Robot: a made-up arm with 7 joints. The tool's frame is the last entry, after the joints.
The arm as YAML. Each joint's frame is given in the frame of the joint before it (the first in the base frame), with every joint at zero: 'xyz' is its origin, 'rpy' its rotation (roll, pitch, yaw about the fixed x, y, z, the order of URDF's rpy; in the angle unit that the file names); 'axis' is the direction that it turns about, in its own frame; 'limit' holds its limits. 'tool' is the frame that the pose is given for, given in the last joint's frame.
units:
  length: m
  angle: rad
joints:
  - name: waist
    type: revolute
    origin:
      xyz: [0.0, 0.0, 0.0]
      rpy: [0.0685, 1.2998, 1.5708]
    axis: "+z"
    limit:
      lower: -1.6
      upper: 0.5
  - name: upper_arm
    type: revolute
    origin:
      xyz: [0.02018, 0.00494, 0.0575]
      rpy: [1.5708, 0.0, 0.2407]
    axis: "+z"
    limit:
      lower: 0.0
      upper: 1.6
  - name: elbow
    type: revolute
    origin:
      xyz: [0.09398, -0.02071, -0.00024]
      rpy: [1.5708, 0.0, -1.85]
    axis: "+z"
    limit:
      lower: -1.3
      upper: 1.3
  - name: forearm
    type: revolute
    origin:
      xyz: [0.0, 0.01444, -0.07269]
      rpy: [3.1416, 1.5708, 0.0]
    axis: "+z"
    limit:
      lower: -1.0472
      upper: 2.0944
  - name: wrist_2
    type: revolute
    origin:
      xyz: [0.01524, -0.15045, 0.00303]
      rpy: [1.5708, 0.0, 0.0]
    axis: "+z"
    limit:
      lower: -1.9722
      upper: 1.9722
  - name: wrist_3
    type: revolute
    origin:
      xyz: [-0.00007, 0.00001, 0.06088]
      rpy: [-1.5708, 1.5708, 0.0]
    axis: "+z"
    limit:
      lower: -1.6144
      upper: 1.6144
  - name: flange
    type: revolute
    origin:
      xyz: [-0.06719, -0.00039, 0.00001]
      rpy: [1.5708, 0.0, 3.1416]
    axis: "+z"
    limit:
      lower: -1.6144
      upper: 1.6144
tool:
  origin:
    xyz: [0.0, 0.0, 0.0]
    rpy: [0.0, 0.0, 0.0]
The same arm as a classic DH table. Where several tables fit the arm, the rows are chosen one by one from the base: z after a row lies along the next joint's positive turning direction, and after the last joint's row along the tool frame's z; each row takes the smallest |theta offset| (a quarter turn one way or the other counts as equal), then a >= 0, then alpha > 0; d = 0 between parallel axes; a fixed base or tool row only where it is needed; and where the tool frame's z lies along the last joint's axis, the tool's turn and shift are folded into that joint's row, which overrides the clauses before.
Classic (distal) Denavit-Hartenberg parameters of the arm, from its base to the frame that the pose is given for. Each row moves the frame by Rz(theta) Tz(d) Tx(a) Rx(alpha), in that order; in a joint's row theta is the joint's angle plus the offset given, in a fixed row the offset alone. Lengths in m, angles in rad.
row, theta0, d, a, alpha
base (fixed), -0.071, 0, 0, -1.3004
waist, -1.3111, 0.0575, -0.0208, -1.5708
upper_arm, 1.2915, -0.0002, -0.006, 1.5708
elbow, 1.5707, -0.1687, 0.0144, -1.5708
forearm, 1.5708, 0.003, 0.0152, 1.5707
wrist_2, 0.0001, 0.2113, -0.0001, -1.5707
wrist_3, -1.5708, 0, 0.0672, 1.5707
flange, 0, -0.0004, 0, 0
Joint limits (rad, base to tool): -1.6..0.5 0..1.6 -1.3..1.3 -1.0472..2.0944 -1.9722..1.9722 -1.6144..1.6144 -1.6144..1.6144

